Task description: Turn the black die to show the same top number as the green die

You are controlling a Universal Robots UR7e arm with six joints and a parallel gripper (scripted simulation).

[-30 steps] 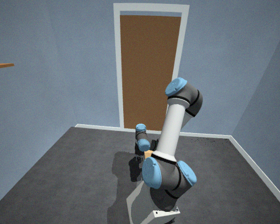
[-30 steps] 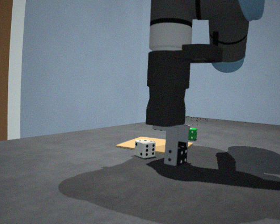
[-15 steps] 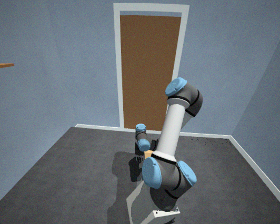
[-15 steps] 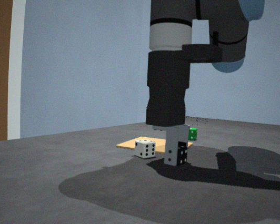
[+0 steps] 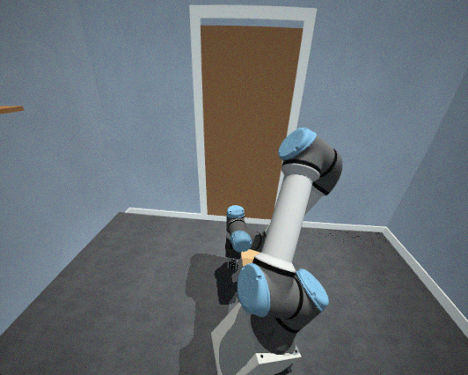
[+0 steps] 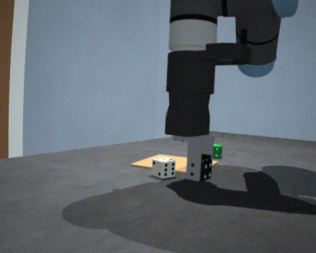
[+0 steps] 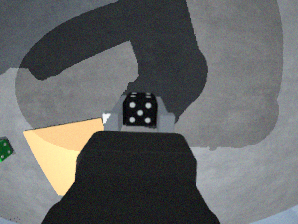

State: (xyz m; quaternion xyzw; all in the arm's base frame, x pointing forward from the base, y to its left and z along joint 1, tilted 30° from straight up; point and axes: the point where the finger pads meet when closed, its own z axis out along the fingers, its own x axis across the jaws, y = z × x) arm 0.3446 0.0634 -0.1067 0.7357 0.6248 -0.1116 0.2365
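The tan mat is 120 mm to the right of my hand, 80 mm ahead of it and 30 mm below it. From my hand the other things lie so: white die: 70 mm ahead, 20 mm to the right, 10 mm below; black die: right at my hand; green die: 270 mm to the right, 40 mm ahead, 10 mm below.
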